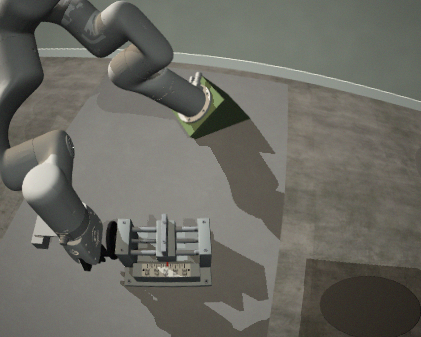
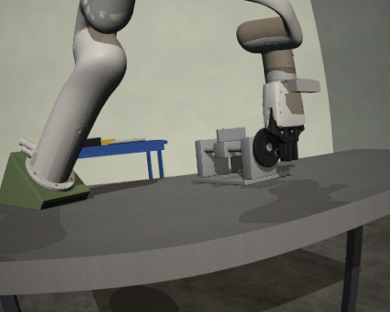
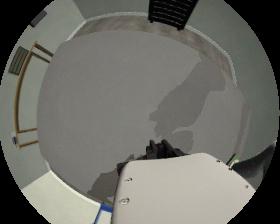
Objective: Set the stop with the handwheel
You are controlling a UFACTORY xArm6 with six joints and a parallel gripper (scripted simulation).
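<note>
My hand is 2 cm to the right of the black handwheel and 1 cm past it. Round my hand: movable stop (15 cm to the left, 6 cm behind, 3 cm above).
</note>
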